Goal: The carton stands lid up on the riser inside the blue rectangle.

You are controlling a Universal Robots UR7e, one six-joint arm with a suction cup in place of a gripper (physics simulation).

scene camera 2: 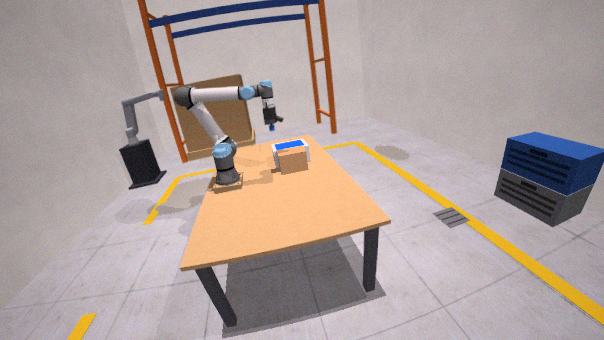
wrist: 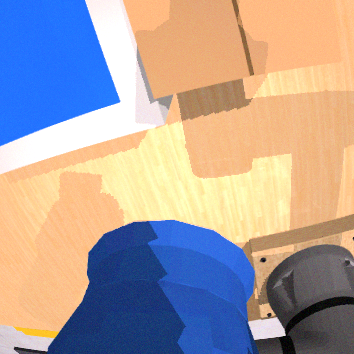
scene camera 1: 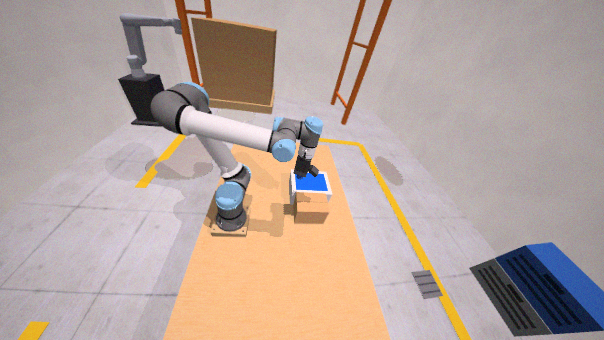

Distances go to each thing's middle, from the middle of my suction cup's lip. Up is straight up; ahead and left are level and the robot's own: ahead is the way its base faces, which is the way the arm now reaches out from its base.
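I see the brown carton (scene camera 1: pixel 310 208), and it is 220 mm lower than my suction cup, 90 mm forward of it and 50 mm to the right of it.
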